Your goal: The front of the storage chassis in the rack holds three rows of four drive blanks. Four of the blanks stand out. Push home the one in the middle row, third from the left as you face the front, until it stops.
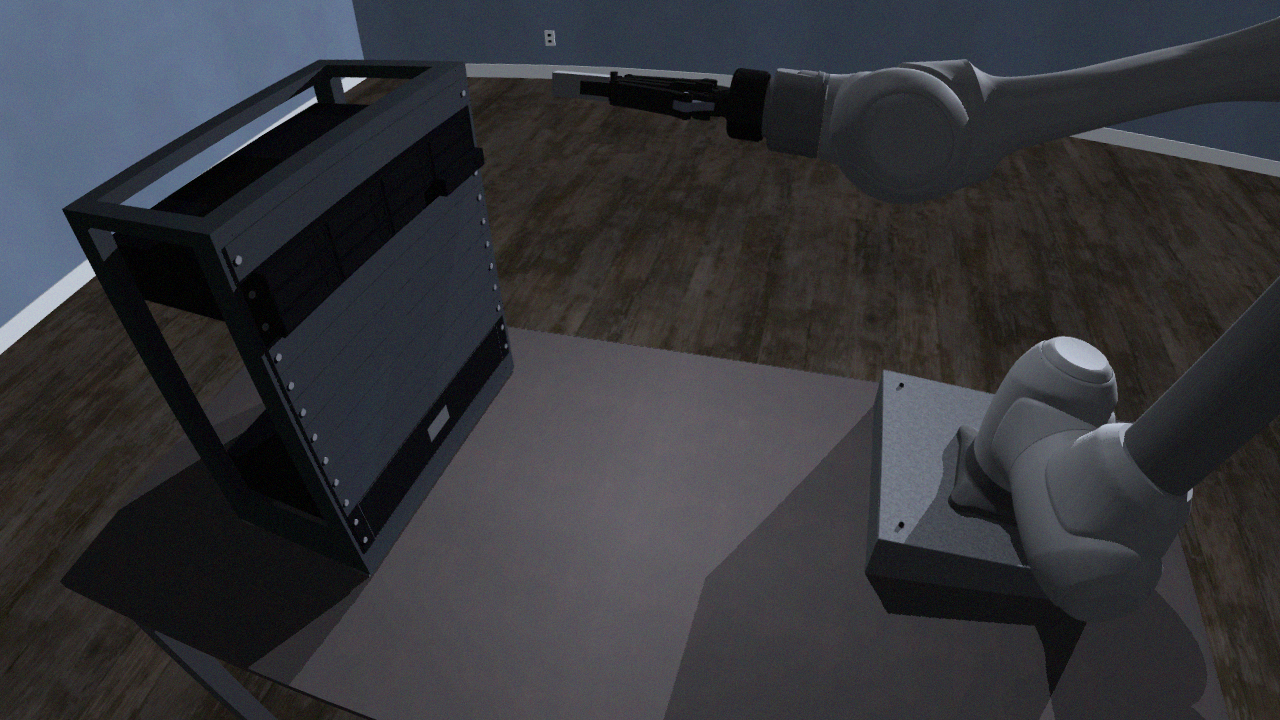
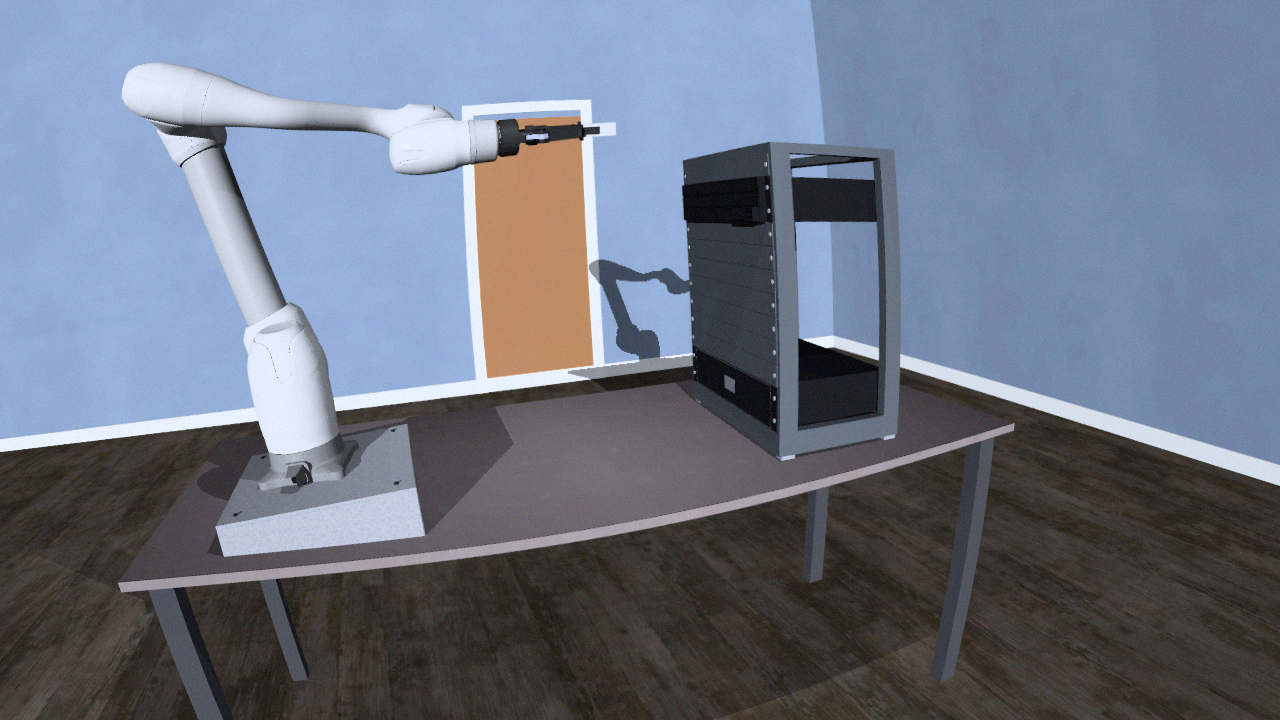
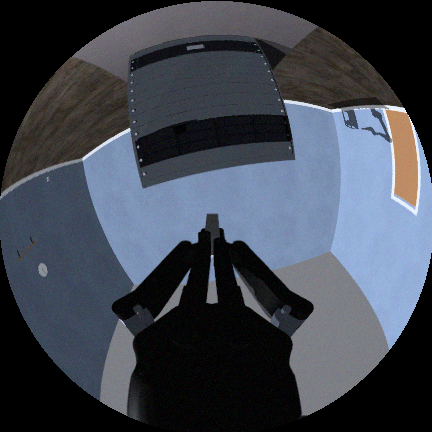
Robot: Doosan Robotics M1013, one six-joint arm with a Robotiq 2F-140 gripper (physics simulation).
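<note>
The storage chassis is a black band high in the grey rack. Its drive blanks are very dark, with faint seams between them. A dark part juts out low on the front, towards the right end as one faces it. How far the middle-row, third-from-left blank stands out I cannot tell. My gripper is shut, with a slim pale grey piece showing at its fingertips. It hangs well out in front of the rack, at about the height of its top, touching nothing.
The rack stands on the table, opposite the arm's grey base block. Grey panels fill the rack front below the chassis, and a dark unit with a pale label sits at the bottom.
</note>
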